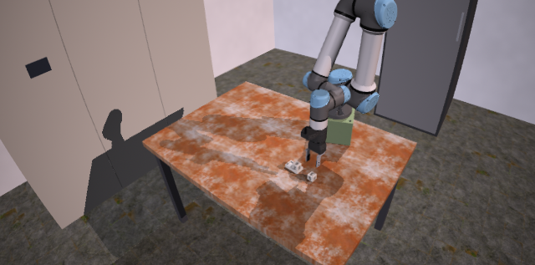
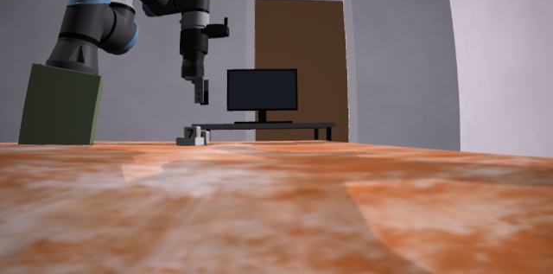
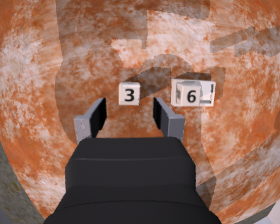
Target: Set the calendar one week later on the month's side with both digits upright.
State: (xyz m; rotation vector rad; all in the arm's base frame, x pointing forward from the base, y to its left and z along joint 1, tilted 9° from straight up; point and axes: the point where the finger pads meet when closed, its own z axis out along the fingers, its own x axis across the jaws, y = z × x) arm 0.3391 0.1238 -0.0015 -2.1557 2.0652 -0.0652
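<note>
Now: the white tray 110 mm to the right of my hand and 110 mm below it.
</note>
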